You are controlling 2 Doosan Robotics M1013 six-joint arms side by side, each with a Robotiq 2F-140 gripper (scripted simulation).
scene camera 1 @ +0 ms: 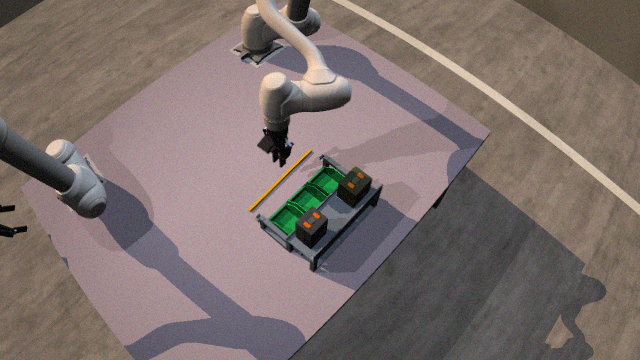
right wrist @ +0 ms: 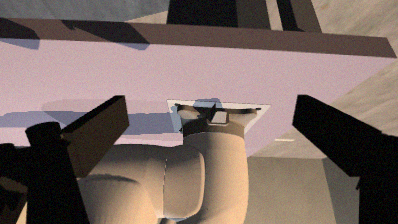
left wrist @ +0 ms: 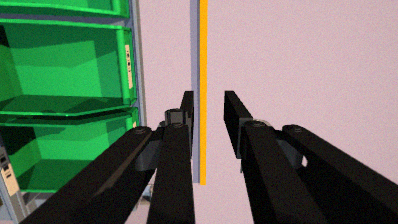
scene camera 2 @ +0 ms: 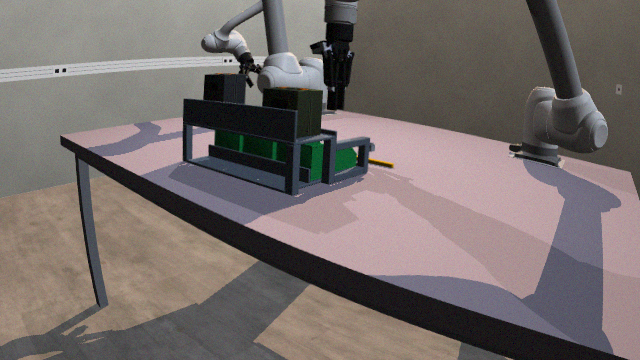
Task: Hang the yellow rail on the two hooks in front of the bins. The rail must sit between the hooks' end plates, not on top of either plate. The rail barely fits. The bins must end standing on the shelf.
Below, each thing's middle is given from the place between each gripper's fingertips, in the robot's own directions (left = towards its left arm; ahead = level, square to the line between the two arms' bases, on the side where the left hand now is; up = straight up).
Labels:
I see my left gripper [scene camera 2: 335, 109] 220 mm short of the grey shelf [scene camera 2: 277, 125], 10 mm to the left of it and 90 mm above it. The rest, counted from my left hand: dark box [scene camera 2: 231, 88] (290 mm ahead, 130 mm to the right); olive box [scene camera 2: 308, 102] (280 mm ahead, 100 mm to the left, 10 mm below).
My right gripper is now 92 cm short of the dark box, 86 cm to the right of it and 4 cm below it. Also, from my right hand: grey shelf 98 cm to the left, 85 cm ahead, 5 cm below; then olive box 109 cm to the left, 92 cm ahead, 3 cm above.

